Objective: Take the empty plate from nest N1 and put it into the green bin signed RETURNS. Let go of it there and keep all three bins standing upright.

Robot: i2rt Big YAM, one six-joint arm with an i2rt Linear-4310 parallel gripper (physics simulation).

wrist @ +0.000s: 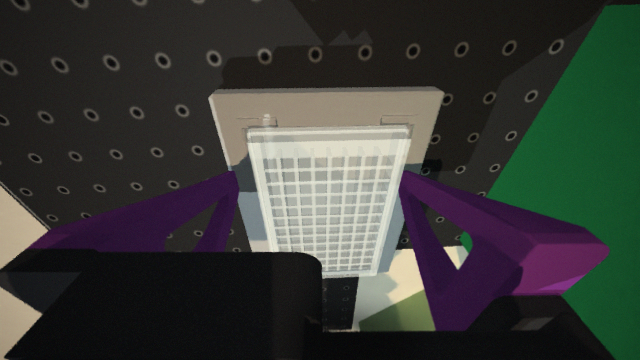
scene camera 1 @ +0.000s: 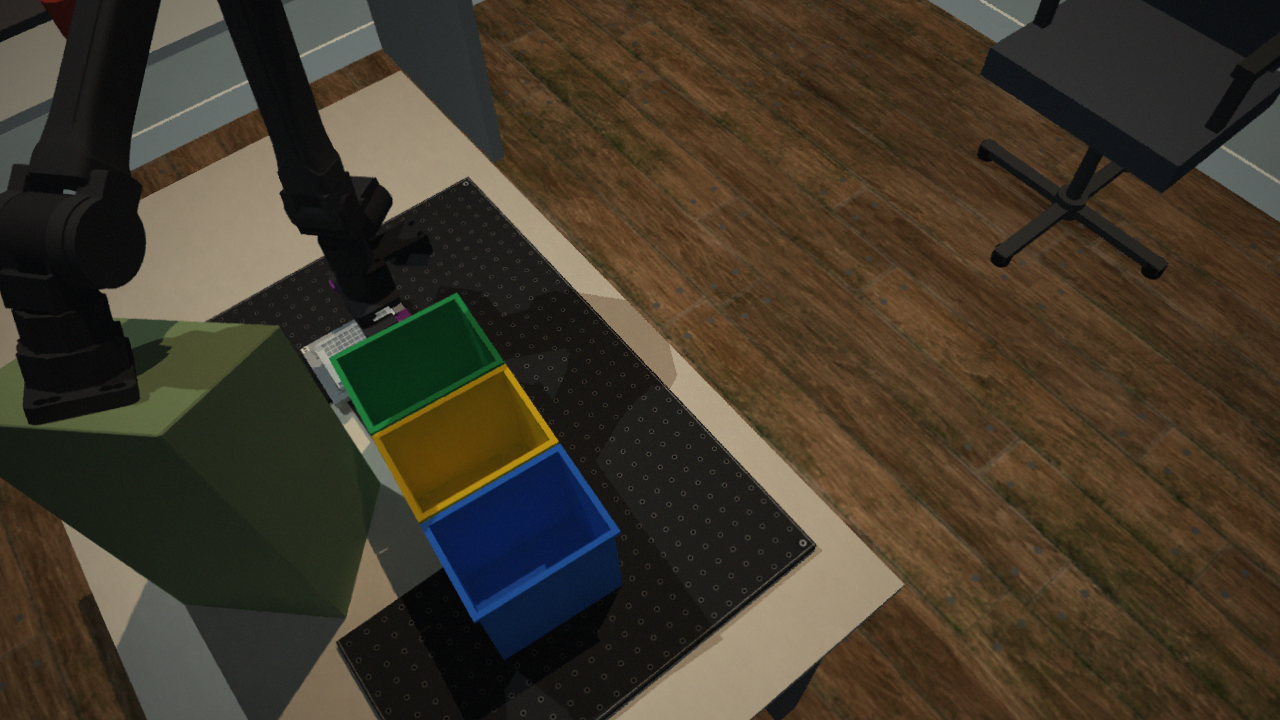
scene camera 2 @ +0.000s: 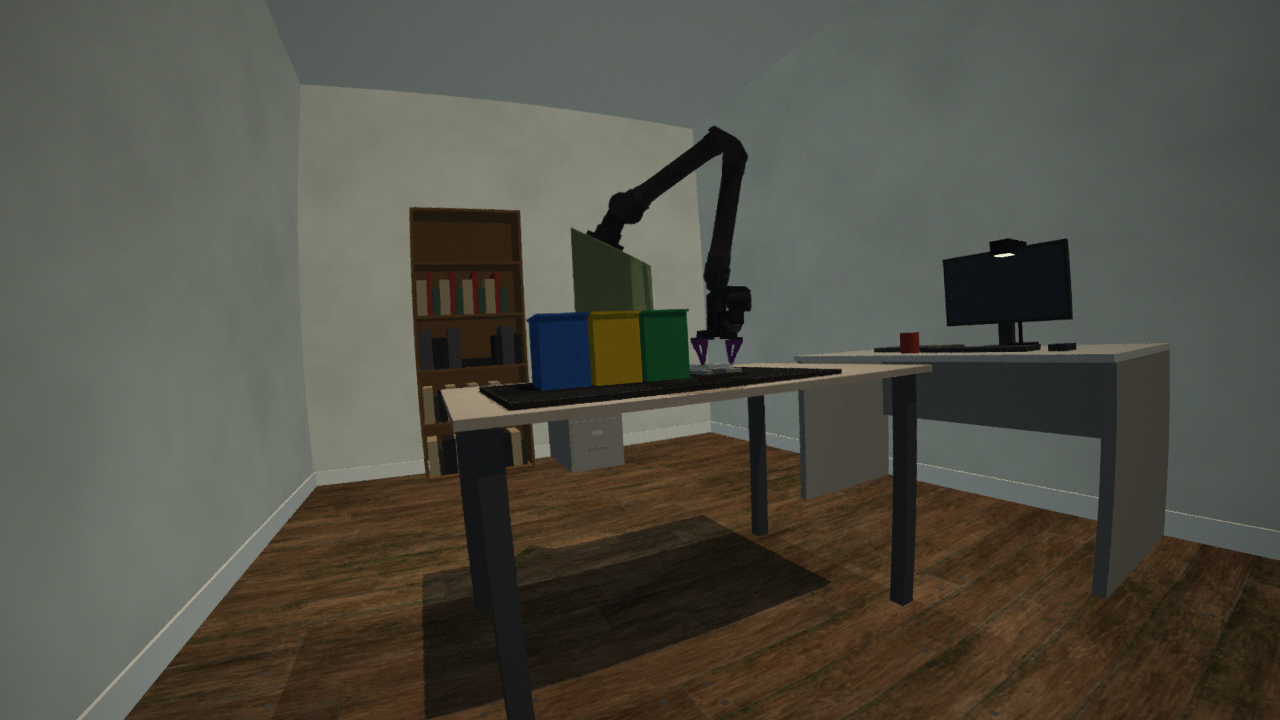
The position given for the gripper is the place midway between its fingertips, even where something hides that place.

In view: the gripper (scene camera 1: 383, 329), a green bin (scene camera 1: 419, 360), a yellow bin (scene camera 1: 459, 444), a blue bin (scene camera 1: 526, 553), a gridded plate (scene camera 1: 351, 335) and a pale nest (scene camera 1: 317, 365).
The green bin is seen too in the wrist view (wrist: 570, 165) and in scene camera 2 (scene camera 2: 663, 333). The yellow bin also shows in scene camera 2 (scene camera 2: 614, 336). The blue bin also shows in scene camera 2 (scene camera 2: 559, 344). The wrist view does not show the yellow bin: it is out of frame. The wrist view misses the blue bin: it is out of frame.
